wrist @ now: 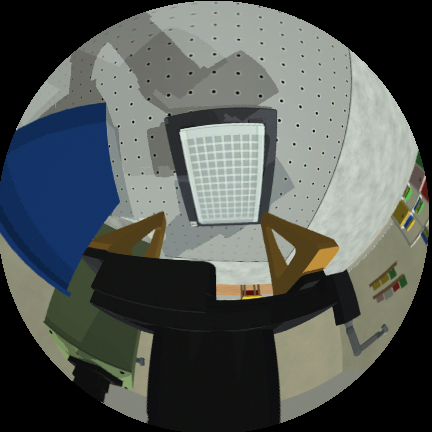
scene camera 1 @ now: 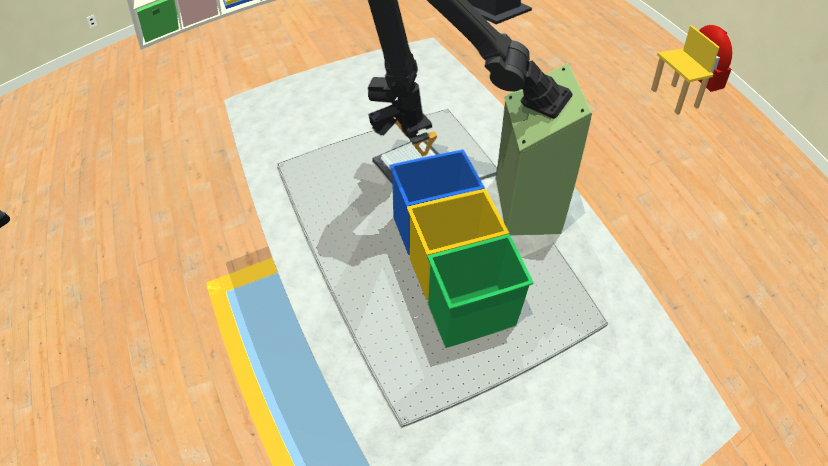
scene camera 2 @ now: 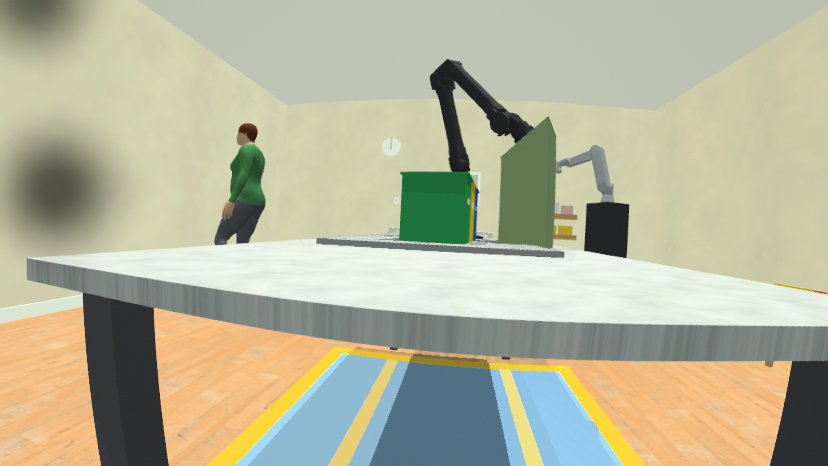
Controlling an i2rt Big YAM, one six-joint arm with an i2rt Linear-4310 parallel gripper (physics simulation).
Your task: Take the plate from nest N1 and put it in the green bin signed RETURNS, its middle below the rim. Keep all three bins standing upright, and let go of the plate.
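Frame: origin at the arm's base, x ahead, y left, z up, level; metres.
Seen in the pictures: gripper, fingertip midpoint: (wrist: 213, 216) (scene camera 1: 416, 145); arm's base, origin of the base link: (scene camera 1: 548, 99) (scene camera 2: 532, 143).
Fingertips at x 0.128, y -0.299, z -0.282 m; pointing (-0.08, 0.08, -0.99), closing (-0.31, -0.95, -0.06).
Note:
Pixels of each thing's top centre, then the offset from my fingertips to it. "pt": a spot on its surface instead.
- pale gridded plate, middle of its top: (wrist: 225, 182) (scene camera 1: 409, 155) dx +0.010, dy -0.015, dz -0.042 m
- dark nest, middle of its top: (wrist: 225, 177) (scene camera 1: 409, 158) dx +0.010, dy -0.015, dz -0.053 m
- green bin, middle of its top: (scene camera 1: 481, 269) (scene camera 2: 438, 176) dx +0.241, dy +0.428, dz +0.112 m
- yellow bin, surface spot: (scene camera 1: 420, 260) pt dx +0.265, dy +0.284, dz +0.024 m
- blue bin, middle of its top: (scene camera 1: 436, 175) dx +0.124, dy +0.190, dz +0.112 m
A pale gridded plate (scene camera 1: 399, 153) (wrist: 225, 172) lies flat in a dark nest (scene camera 1: 380, 167) (wrist: 181, 165) on the perforated board, beside the blue bin. My gripper (scene camera 1: 414, 143) (wrist: 213, 216) is open and empty, with its orange fingers above the plate's near end in the wrist view. A gap shows between fingertips and plate. In scene camera 2 the gripper and plate are hidden behind the bins. The green bin (scene camera 1: 480, 318) (scene camera 2: 434, 208) stands upright at the end of the row, and its visible inside holds no plate. No RETURNS sign is readable.
The yellow bin (scene camera 1: 420, 260) and blue bin (scene camera 1: 400, 214) (wrist: 55, 185) stand upright in a row with the green one, blue nearest the nest. The green pedestal (scene camera 1: 538, 185) (scene camera 2: 524, 202) (wrist: 95, 320) carries the arm beside them. A person (scene camera 2: 249, 179) stands beyond the table.

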